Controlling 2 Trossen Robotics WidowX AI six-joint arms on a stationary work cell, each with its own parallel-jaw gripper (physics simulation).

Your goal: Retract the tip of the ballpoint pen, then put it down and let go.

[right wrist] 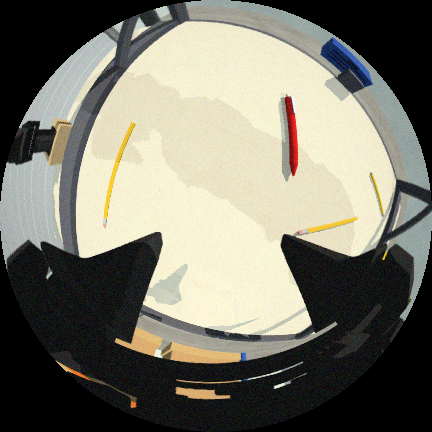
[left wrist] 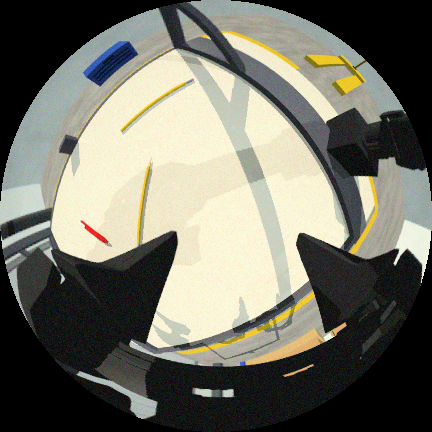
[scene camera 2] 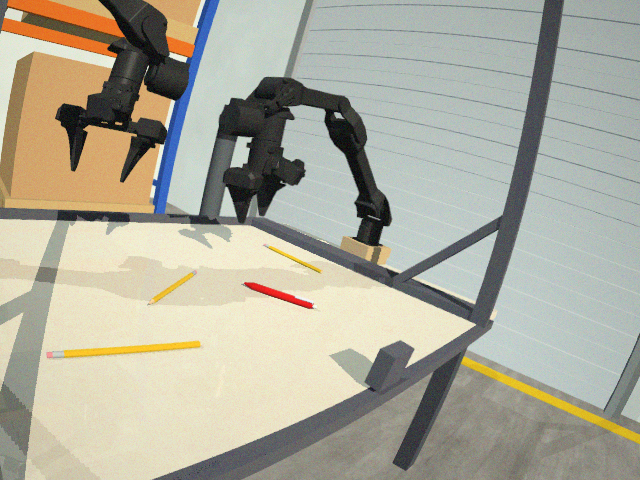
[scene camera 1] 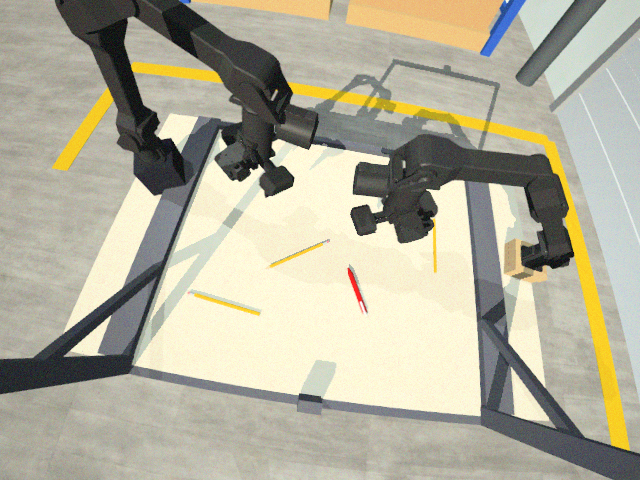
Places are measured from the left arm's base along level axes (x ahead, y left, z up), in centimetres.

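Where they show: left gripper, fingertip midpoint: (left wrist: 240,238) (scene camera 2: 96,176) (scene camera 1: 255,183); right gripper, fingertip midpoint: (right wrist: 224,240) (scene camera 2: 251,219) (scene camera 1: 384,228); left arm's base at its link origin: (left wrist: 368,140) (scene camera 1: 152,155); right arm's base at its link origin: (right wrist: 50,139) (scene camera 2: 367,242) (scene camera 1: 531,258).
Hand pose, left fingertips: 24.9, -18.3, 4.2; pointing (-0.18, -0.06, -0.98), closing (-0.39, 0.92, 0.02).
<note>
Each offset is from my left fingertips to the top centre of the thing, as dx, dy, dz. Level surfaces: height alone.
A red ballpoint pen {+18.6, -28.2, -13.2} (scene camera 1: 356,290) (scene camera 2: 279,295) (left wrist: 95,233) (right wrist: 293,137) lies flat on the pale table top {dz -14.8} (scene camera 1: 248,351) (scene camera 2: 279,397). In the right wrist view its cone-shaped end points down the picture and its end with the white clip points up. Whether its writing tip is out is too small to tell. My right gripper (scene camera 1: 388,223) (scene camera 2: 252,218) (right wrist: 224,240) is open and empty above the table, up the picture from the pen in scene camera 1. My left gripper (scene camera 1: 255,173) (scene camera 2: 98,175) (left wrist: 240,238) is open and empty, high above the table and farther from the pen.
One yellow pencil {+6.2, -14.7, -14.0} (scene camera 1: 297,254) (scene camera 2: 173,287) (left wrist: 143,200) (right wrist: 330,226) lies near the pen. Another pencil {-14.6, -22.4, -14.1} (scene camera 1: 224,303) (scene camera 2: 124,349) (left wrist: 155,102) lies farther left in scene camera 1, a third pencil {+45.9, -21.0, -14.1} (scene camera 1: 434,248) (scene camera 2: 293,258) (right wrist: 115,172) to the right. A dark block {+0.0, -49.1, -9.1} (scene camera 1: 310,404) (scene camera 2: 387,366) stands at the table's edge.
</note>
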